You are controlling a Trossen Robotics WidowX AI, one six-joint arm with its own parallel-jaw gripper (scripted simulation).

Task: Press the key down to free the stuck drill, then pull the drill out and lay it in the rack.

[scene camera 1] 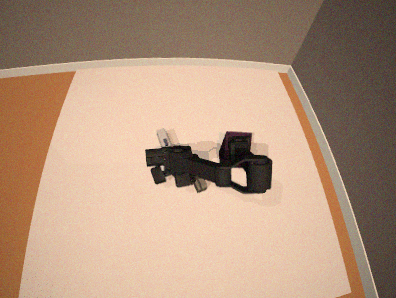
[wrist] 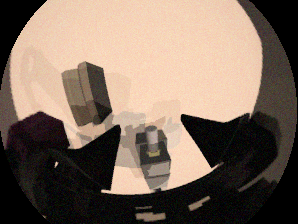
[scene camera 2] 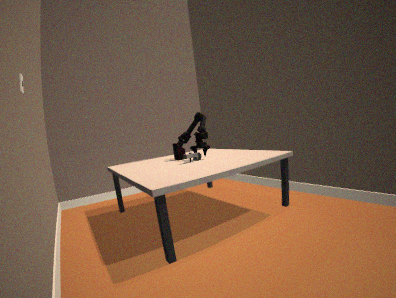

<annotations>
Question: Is my gripper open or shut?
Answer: Open.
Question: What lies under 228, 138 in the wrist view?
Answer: My gripper.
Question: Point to a grey holder block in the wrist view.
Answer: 156, 169
</annotations>
